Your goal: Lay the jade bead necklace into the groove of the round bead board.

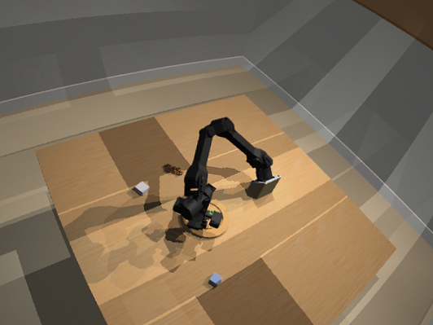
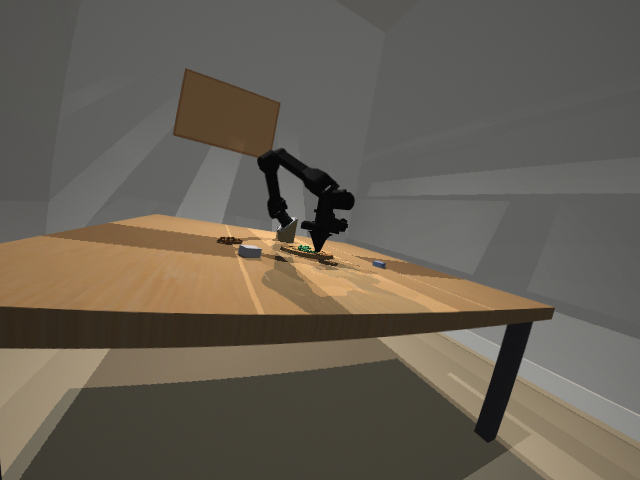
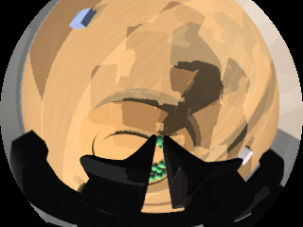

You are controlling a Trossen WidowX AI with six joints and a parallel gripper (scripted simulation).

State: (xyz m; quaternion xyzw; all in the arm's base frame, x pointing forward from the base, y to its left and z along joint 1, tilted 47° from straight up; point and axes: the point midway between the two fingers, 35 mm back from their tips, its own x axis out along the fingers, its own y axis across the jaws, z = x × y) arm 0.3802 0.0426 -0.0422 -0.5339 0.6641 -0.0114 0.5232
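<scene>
My gripper tip is 70 mm past the round wooden bead board, 20 mm to the left of it and 10 mm above it. The rest, counted from my gripper tip: blue block 30 mm ahead, 240 mm to the left, 10 mm below; then pale grey block 140 mm ahead, 230 mm to the right, 10 mm below.
</scene>
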